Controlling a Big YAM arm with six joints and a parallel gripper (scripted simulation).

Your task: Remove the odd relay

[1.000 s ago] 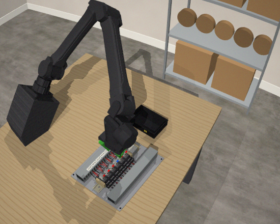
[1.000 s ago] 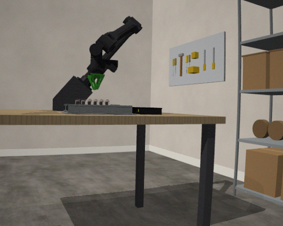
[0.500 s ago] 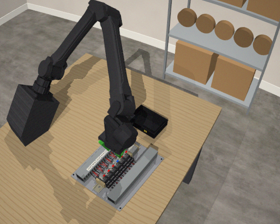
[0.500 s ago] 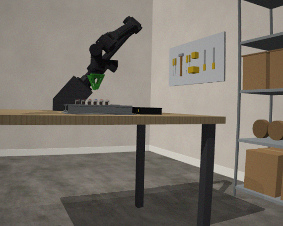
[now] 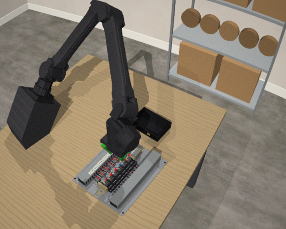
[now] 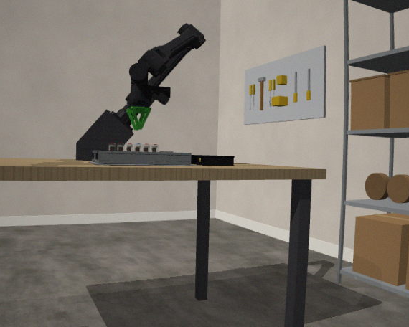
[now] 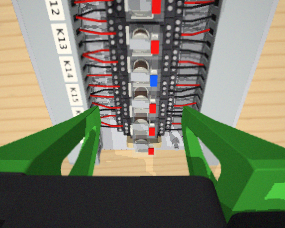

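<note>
Right now my hand is 80 mm above the grey relay. From my hand the other things lie so: black tray: 290 mm to the left, 110 mm below, 50 mm behind.
</note>
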